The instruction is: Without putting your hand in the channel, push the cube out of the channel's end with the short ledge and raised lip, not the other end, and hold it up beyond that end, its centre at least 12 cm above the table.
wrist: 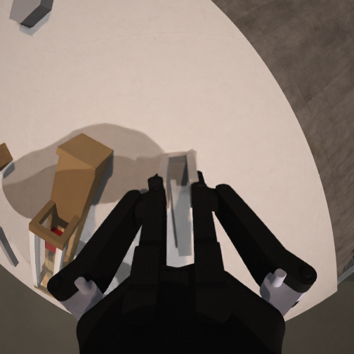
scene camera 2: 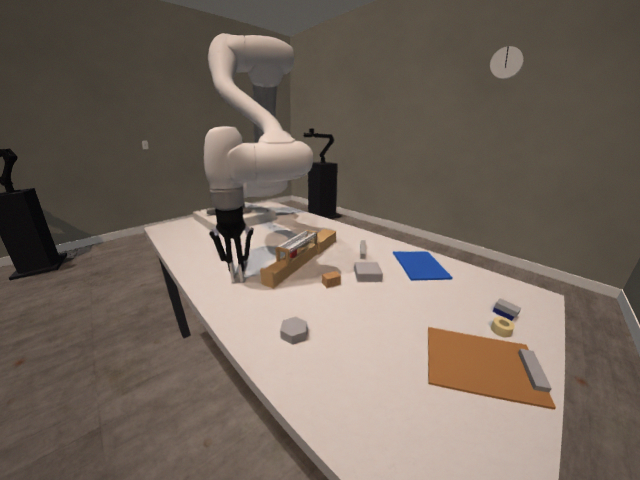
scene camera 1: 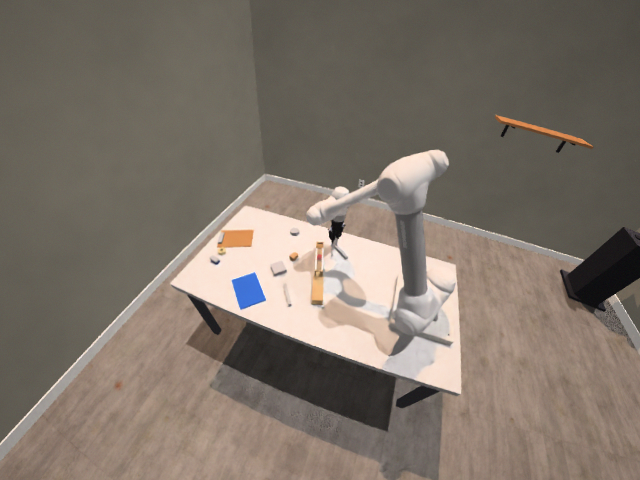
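The wooden channel (scene camera 1: 317, 291) (scene camera 2: 273, 274) (wrist: 75, 175) lies on the table with clear bars over its middle. The red cube (scene camera 1: 319, 256) (scene camera 2: 293, 253) (wrist: 52, 244) is inside, nearer the short ledge with the raised lip; that ledge faces the table's far edge in scene camera 1. My gripper (scene camera 1: 334, 246) (scene camera 2: 237, 276) (wrist: 177, 165) is outside the channel, beside its short-ledge end, low over the table and pointing down. It is shut on a slim grey bar (scene camera 1: 341, 252) (wrist: 183, 235). Whether the bar touches the table is unclear.
An orange-brown block (scene camera 1: 294, 256) (scene camera 2: 331, 279), a grey block (scene camera 1: 278, 268) (scene camera 2: 368, 271), a grey hexagonal piece (scene camera 1: 294, 231) (scene camera 2: 294, 330) (wrist: 31, 11) and another slim bar (scene camera 1: 287, 295) (scene camera 2: 362, 249) lie around the channel. Blue (scene camera 1: 248, 290) (scene camera 2: 421, 265) and orange (scene camera 1: 237, 238) (scene camera 2: 470, 364) mats lie farther off.
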